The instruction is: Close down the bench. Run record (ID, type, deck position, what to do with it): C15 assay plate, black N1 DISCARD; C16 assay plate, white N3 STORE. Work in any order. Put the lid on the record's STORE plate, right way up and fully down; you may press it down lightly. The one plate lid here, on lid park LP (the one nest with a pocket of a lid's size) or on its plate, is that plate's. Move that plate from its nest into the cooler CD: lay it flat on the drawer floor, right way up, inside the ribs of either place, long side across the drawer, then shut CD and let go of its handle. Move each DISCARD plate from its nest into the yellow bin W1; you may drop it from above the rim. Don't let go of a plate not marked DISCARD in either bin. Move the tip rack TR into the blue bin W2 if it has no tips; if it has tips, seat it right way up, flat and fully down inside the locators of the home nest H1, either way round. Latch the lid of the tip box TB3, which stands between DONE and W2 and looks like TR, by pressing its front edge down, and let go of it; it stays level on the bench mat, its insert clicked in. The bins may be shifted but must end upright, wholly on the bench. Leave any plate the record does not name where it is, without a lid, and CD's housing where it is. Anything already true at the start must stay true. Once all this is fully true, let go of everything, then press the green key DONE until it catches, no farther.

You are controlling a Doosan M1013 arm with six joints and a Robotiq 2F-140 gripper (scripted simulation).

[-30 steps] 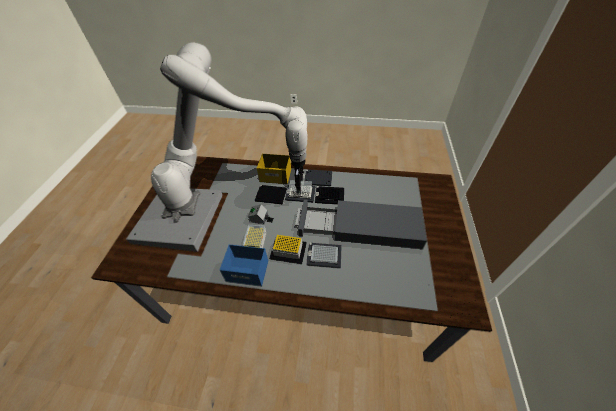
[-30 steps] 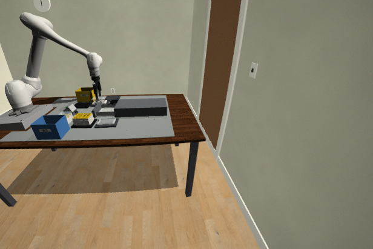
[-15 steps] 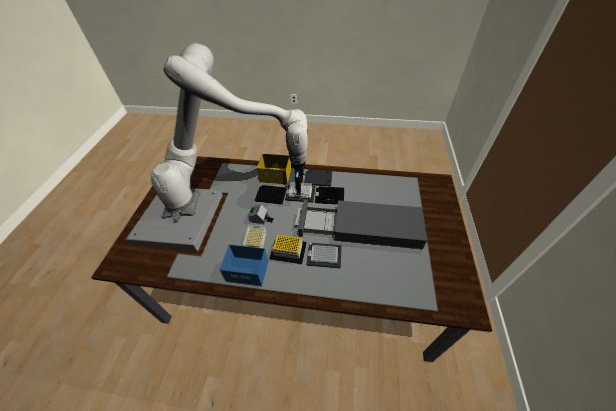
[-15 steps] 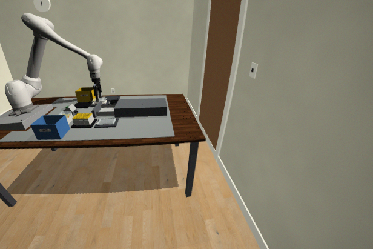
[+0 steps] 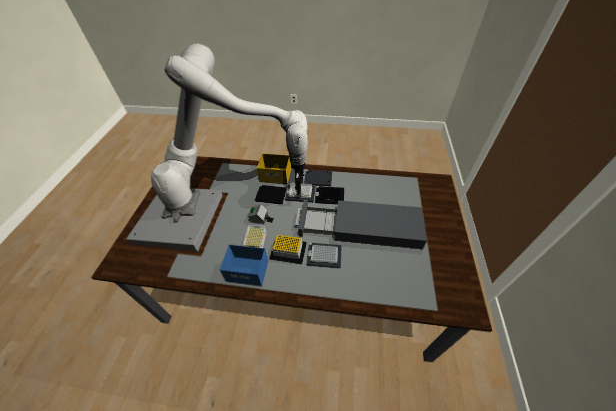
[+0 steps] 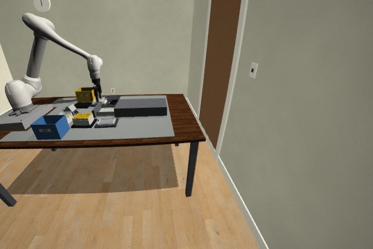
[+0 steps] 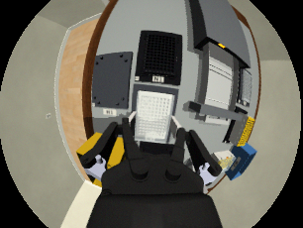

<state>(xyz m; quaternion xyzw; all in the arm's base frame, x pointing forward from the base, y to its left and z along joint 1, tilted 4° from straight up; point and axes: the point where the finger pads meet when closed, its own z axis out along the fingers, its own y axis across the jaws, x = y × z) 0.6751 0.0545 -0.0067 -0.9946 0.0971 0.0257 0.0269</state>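
Right now my hand is 2 cm above the plate lid. From my hand the other things lie so: grey nest (6 cm below); then white plate (4 cm below); then black plate (17 cm ahead, 3 cm to the right, 4 cm below).
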